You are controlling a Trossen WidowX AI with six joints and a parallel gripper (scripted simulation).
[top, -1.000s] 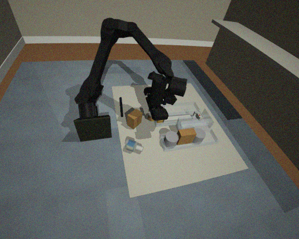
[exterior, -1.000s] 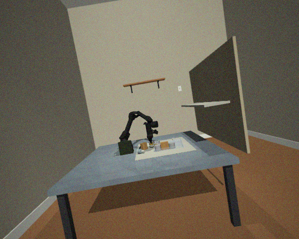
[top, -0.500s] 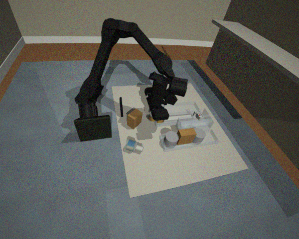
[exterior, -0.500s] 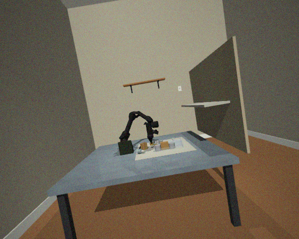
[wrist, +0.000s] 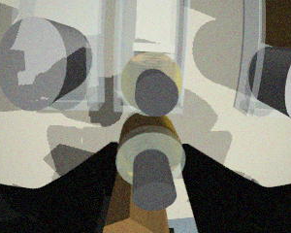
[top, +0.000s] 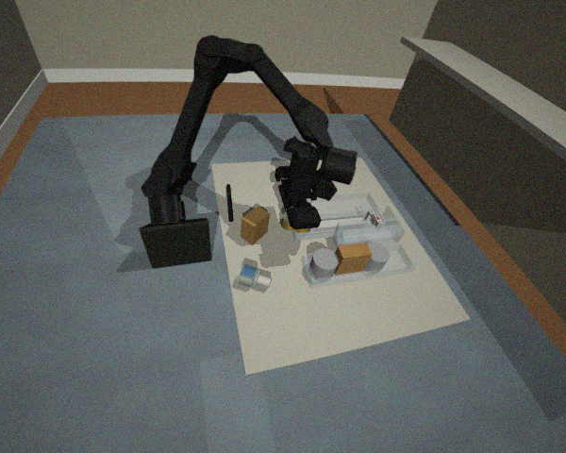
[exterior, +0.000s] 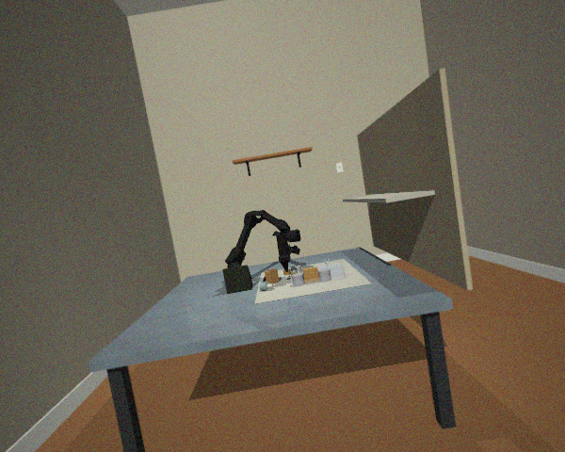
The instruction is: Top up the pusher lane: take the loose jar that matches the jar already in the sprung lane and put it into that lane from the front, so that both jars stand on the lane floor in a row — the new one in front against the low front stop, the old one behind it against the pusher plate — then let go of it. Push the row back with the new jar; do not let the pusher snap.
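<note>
Now: the clear sprung lane 19 cm ahead of my gripper tip, 4 cm below it and 1 cm to the right of it. Round my gripper tip: red mark: 23 cm ahead, 2 cm to the right, 2 cm above; black post: 15 cm behind, 12 cm to the left, 5 cm below.
</note>
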